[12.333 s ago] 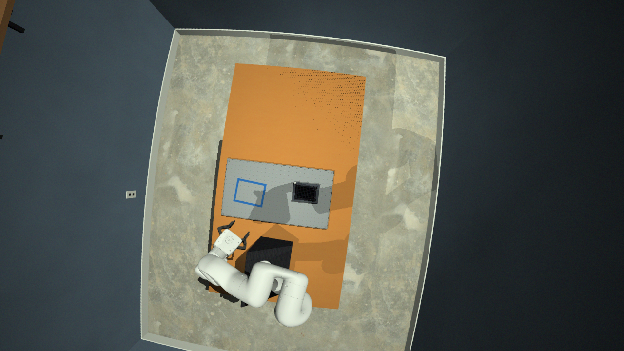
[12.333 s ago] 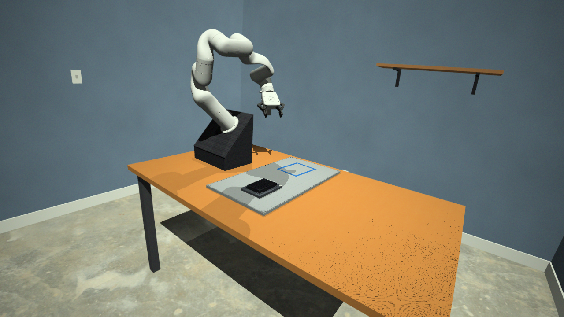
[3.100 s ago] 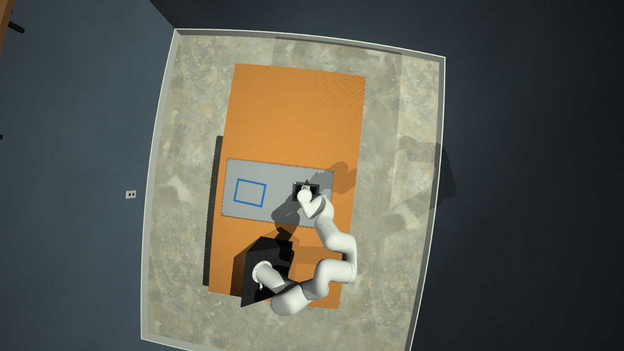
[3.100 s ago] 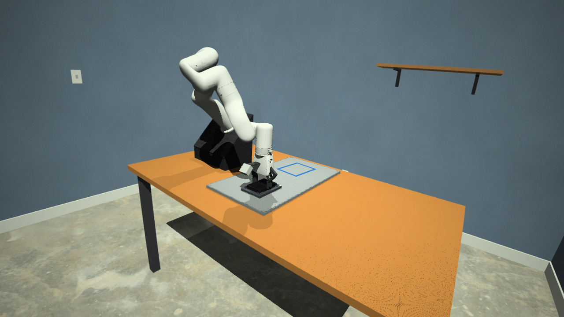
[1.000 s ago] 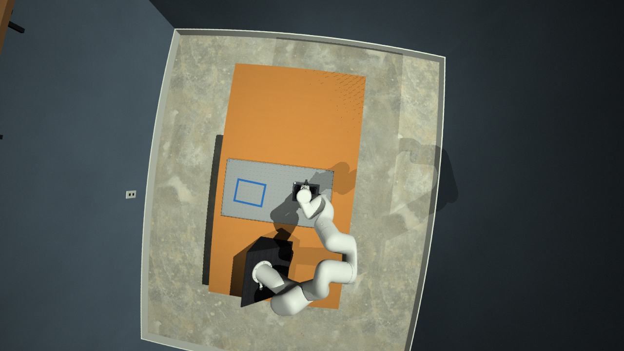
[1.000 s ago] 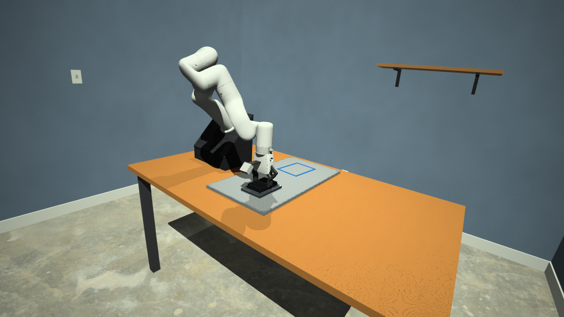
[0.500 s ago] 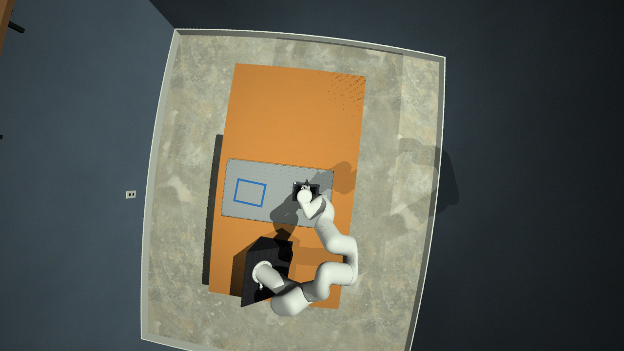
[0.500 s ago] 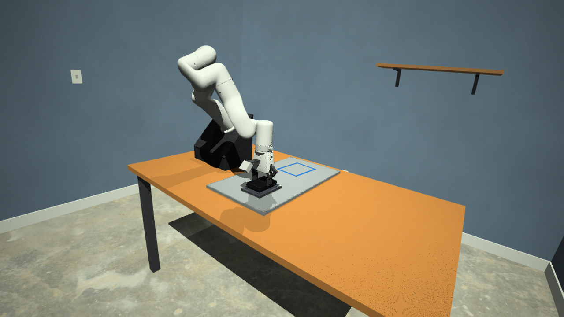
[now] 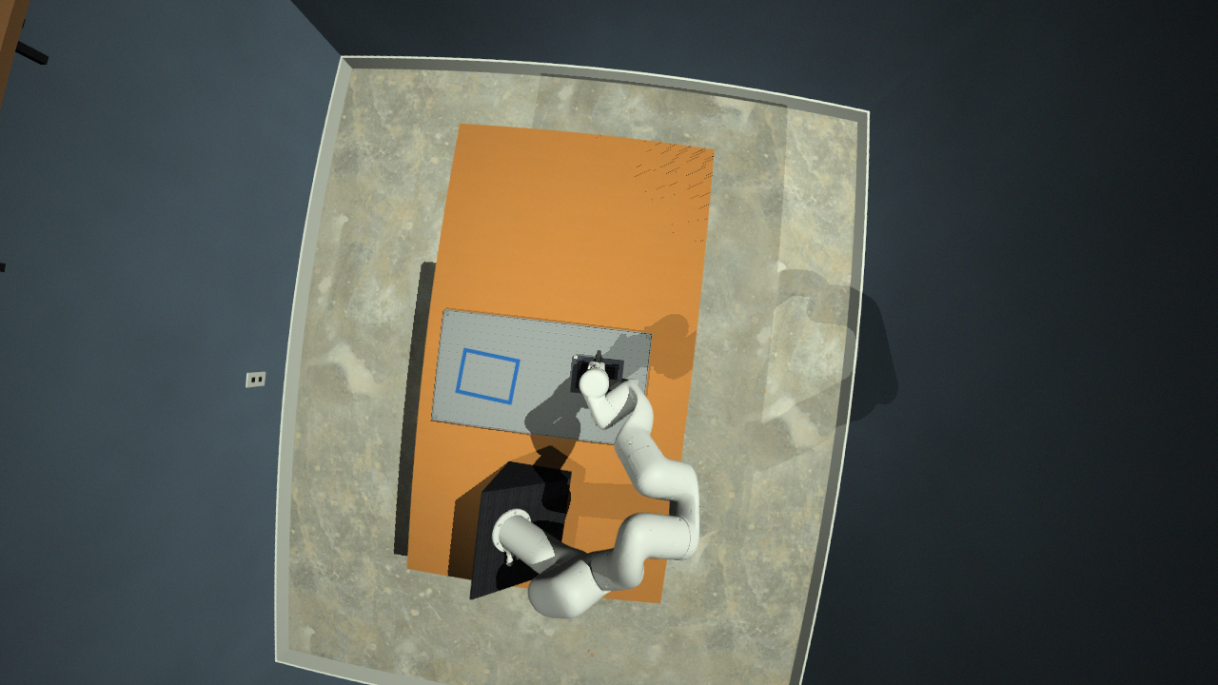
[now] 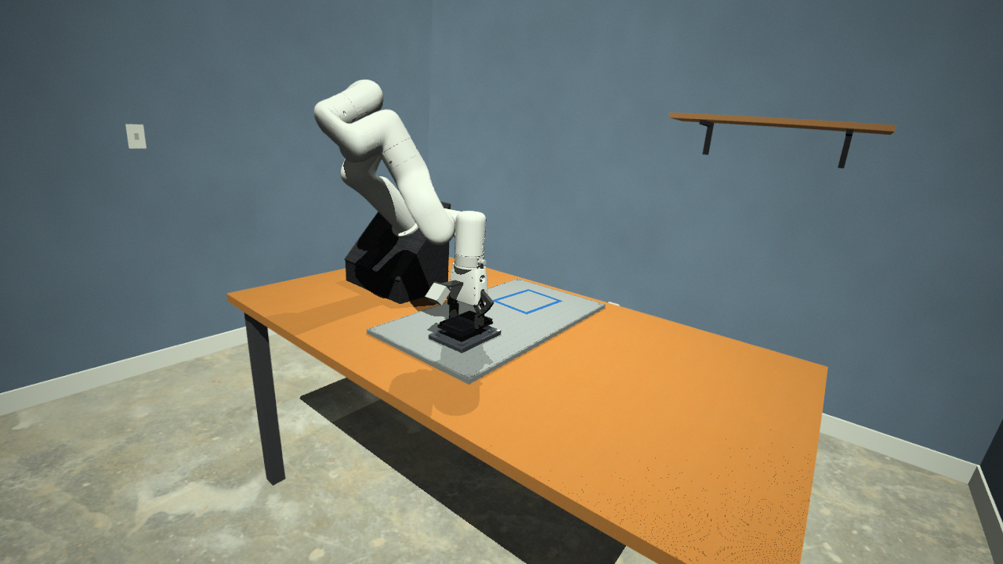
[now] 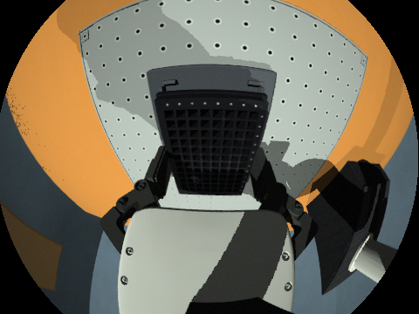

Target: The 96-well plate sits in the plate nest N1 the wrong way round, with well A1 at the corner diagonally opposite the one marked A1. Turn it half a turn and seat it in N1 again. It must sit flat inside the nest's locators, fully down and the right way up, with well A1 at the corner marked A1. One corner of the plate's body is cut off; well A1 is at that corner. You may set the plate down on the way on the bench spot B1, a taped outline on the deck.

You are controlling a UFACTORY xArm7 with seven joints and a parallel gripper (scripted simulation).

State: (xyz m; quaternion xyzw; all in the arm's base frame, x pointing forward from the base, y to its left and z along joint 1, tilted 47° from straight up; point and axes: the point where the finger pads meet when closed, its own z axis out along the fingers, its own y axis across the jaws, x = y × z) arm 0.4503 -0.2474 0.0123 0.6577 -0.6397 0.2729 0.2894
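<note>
Right now the dark plate nest N1 is 40 mm below my hand. Round my hand: black 96-well plate (10 mm below); then white A1 mark (50 mm ahead, 80 mm to the left, 40 mm below).
</note>
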